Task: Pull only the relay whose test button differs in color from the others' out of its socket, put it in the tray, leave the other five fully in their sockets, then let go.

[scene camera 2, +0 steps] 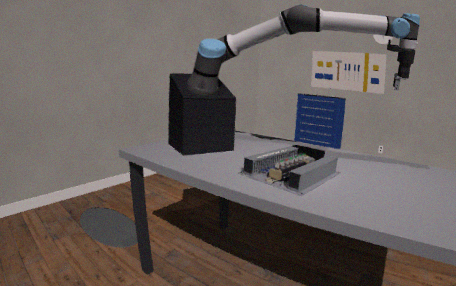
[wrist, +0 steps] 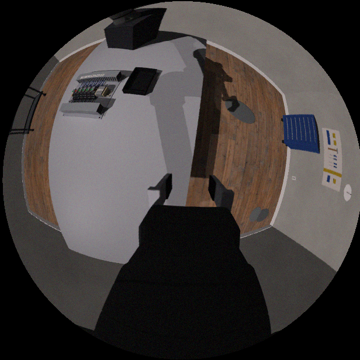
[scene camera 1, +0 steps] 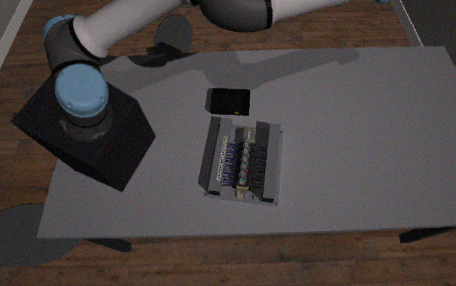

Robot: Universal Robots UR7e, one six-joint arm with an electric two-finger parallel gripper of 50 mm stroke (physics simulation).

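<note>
A grey board (scene camera 1: 227, 192) can be seen in the scene, and so can the gripper (wrist: 190, 181).
</note>
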